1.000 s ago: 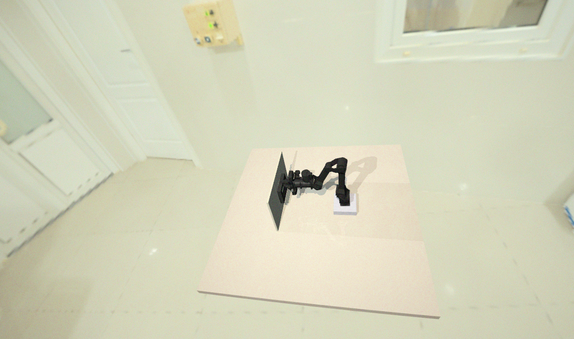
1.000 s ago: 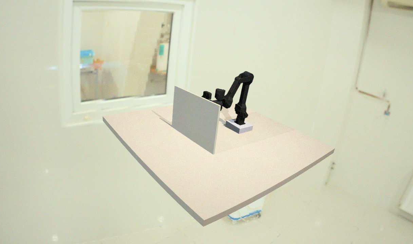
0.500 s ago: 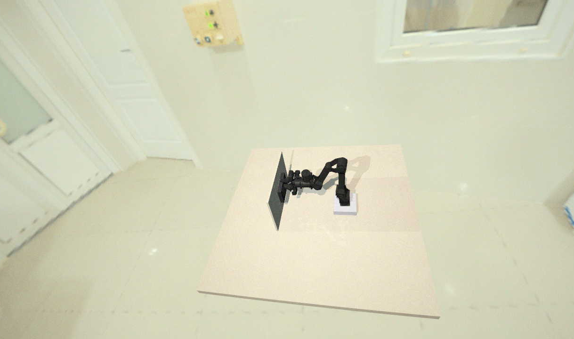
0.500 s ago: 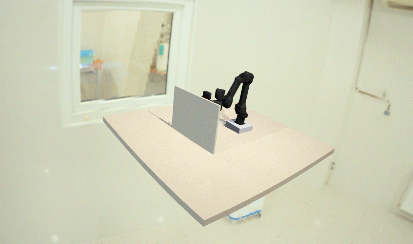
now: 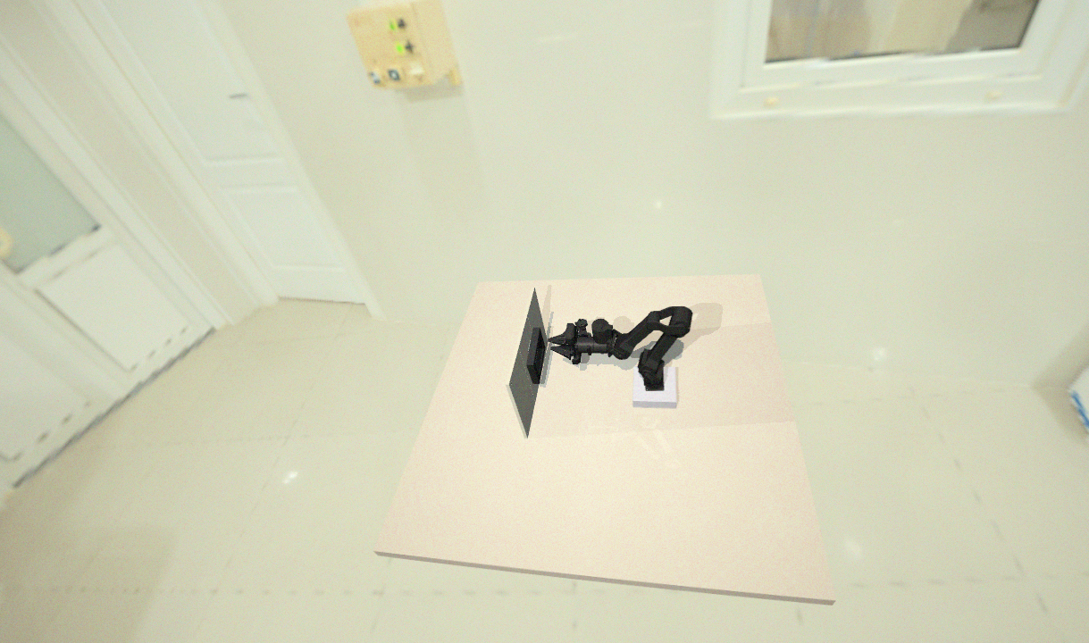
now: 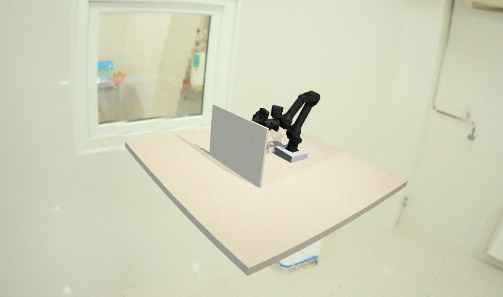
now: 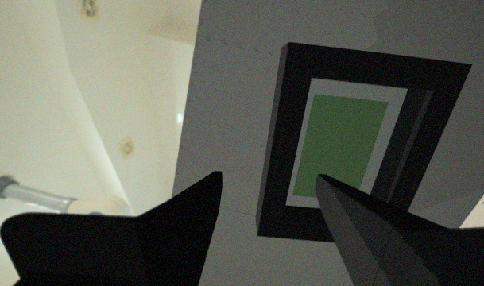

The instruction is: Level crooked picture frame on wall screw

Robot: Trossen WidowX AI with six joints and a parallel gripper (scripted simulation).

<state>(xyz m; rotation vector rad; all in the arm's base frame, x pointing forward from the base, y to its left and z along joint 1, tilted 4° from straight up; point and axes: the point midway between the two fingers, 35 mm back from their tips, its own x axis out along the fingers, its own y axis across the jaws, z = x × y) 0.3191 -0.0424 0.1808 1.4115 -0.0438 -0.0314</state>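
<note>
My gripper tip is 7 cm short of the picture frame, 1 cm to the left of it and 7 cm above it. From my gripper tip the other things lie so: wall panel 8 cm ahead, 8 cm below.
</note>
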